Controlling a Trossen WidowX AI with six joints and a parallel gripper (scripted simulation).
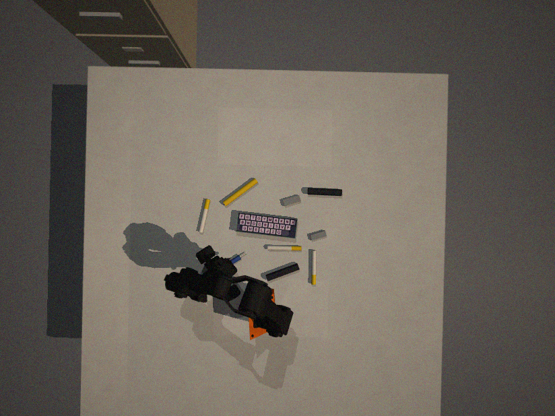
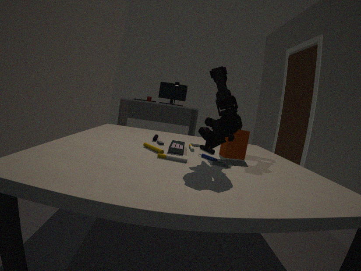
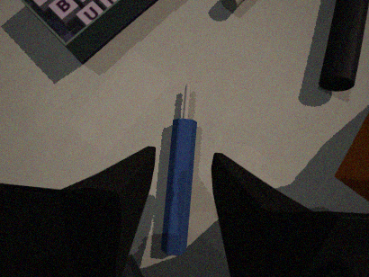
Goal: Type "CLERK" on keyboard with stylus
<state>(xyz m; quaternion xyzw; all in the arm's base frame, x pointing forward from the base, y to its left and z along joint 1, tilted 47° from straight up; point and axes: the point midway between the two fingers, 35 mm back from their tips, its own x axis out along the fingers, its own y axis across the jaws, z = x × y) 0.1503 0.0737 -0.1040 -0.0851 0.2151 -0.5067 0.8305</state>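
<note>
The blue stylus is 1 cm ahead of my gripper tip, 1 cm to the right of it and 4 cm below it. The rest, counted from my gripper tip: grey stylus tip (3 cm ahead, 4 cm to the right, 4 cm below); then olive-yellow bar (25 cm ahead, 1 cm to the right, 4 cm below).
</note>
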